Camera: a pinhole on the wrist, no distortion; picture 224 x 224 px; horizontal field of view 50.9 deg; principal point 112.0 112.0 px. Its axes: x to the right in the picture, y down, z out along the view. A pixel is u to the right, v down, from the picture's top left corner.
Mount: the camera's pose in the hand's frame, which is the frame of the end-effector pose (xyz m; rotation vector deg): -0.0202 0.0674 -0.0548 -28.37 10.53 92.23
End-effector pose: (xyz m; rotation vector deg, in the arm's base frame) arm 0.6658 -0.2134 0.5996 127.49 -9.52 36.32
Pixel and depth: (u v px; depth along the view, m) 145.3 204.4 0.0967
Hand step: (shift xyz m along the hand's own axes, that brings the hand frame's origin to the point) -0.0775 0.1149 0.0190
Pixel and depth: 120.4 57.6 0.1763
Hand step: -0.0165 0.1491 0.1067
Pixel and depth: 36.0 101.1 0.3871
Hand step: -0.0783 0.1130 0.3456
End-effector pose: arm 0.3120 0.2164 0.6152 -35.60 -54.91 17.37
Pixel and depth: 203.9 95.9 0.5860
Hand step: -0.1068 0.5172 0.3782
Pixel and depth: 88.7 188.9 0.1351
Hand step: -0.0906 0.1052 0.0635
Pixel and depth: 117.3 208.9 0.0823
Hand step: -0.0702 0.0988 0.0118
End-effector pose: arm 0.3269 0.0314 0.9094 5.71 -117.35 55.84
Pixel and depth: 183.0 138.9 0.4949
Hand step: -0.1807 0.3975 0.3136
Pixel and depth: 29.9 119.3 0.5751
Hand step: -0.1497 0.1168 0.5386
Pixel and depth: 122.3 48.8 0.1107
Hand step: -0.0138 0.1200 0.0470
